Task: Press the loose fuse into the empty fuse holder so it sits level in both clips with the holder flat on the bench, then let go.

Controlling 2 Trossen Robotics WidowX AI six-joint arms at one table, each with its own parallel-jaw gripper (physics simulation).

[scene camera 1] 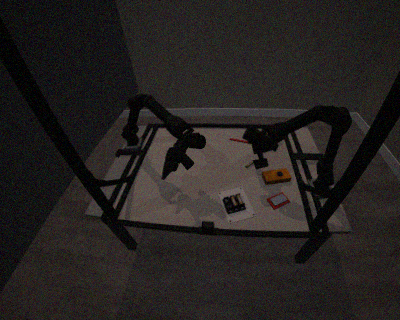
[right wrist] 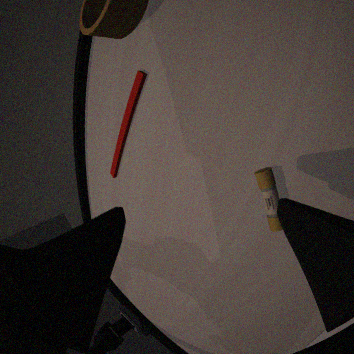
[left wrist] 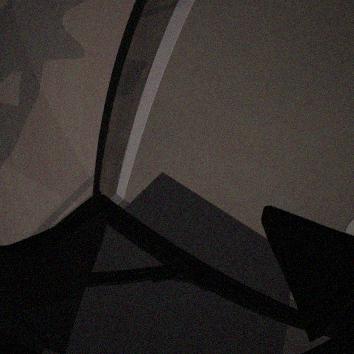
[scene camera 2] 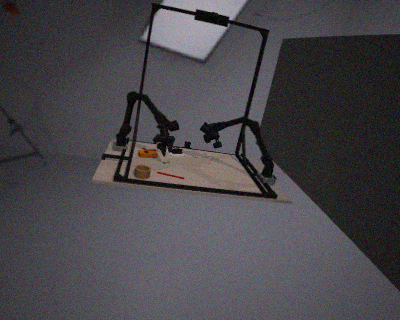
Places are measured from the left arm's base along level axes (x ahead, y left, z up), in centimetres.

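Pixels of known places: left gripper, between the fingertips: [scene camera 1: 163, 177] [left wrist: 186, 215]; right gripper, between the fingertips: [scene camera 1: 251, 152] [right wrist: 203, 211] [scene camera 2: 166, 154]; left arm's base, origin of its link: [scene camera 1: 133, 142] [right wrist: 127, 321] [scene camera 2: 266, 175]; right arm's base, origin of its link: [scene camera 1: 320, 186] [scene camera 2: 120, 144].
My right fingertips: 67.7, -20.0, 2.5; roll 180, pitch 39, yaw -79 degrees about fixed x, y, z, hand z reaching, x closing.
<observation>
For each thing: its top centre in the pictures, then the offset to it from my right fingertips, as dx, dy, dz. "spot": a spot on its surface instead.
- loose fuse, centre of its top: [right wrist: 269, 203] [scene camera 1: 249, 163] [scene camera 2: 166, 161] -1.0, -2.6, -5.8
- white plate, a spot on its surface: [scene camera 1: 243, 217] spot: -9.9, -33.1, -7.0
- orange box, centre of its top: [scene camera 1: 277, 174] [scene camera 2: 148, 151] +10.4, -13.2, -3.9
- red-edged card, centre of its top: [scene camera 1: 278, 199] +7.5, -26.5, -5.9
- red stick, centre of its top: [right wrist: 121, 131] [scene camera 1: 243, 141] [scene camera 2: 170, 174] -0.1, +17.5, -6.7
- tan ring, centre of its top: [scene camera 2: 142, 168] +18.1, +19.3, -2.2
The loose fuse [scene camera 1: 249, 164] [scene camera 2: 166, 161] [right wrist: 270, 201], pale with brass-coloured end caps, lies on the bench. In the right wrist view it shows beside the right-hand finger, which overlaps its edge. The black fuse holder [scene camera 1: 228, 205] sits on a white plate [scene camera 1: 243, 217] with light bars across part of it; which slot is empty is too small to tell. My right gripper [scene camera 1: 259, 159] [scene camera 2: 164, 149] [right wrist: 203, 211] is open and empty, pointing down above the bench near the fuse. My left gripper [scene camera 1: 176, 169] [scene camera 2: 214, 142] [left wrist: 186, 215] is open and empty, raised well left of the holder in scene camera 1.
An orange box [scene camera 1: 276, 176] [scene camera 2: 147, 154] with a dark round spot stands right of the fuse in scene camera 1, and a red-edged card [scene camera 1: 278, 200] lies below it. A red stick [scene camera 1: 239, 140] [scene camera 2: 170, 175] [right wrist: 127, 125] and a tan ring [scene camera 2: 142, 173] [right wrist: 125, 22] lie near one edge. A black frame surrounds the bench.
</observation>
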